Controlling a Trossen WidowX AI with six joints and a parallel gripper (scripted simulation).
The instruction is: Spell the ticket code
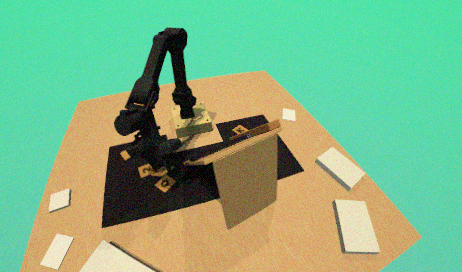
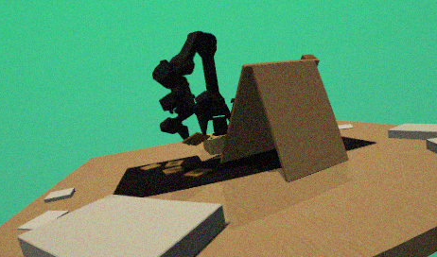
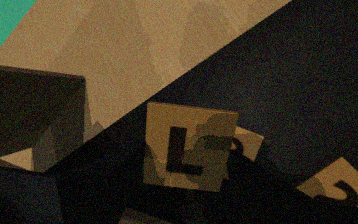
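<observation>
Now: the white ticket 160 mm to the left of my gripper tip, 40 mm behind it and 10 mm below it. Also, from my gripper tip: black mat (140 mm to the left, 130 mm behind, 100 mm below).
</observation>
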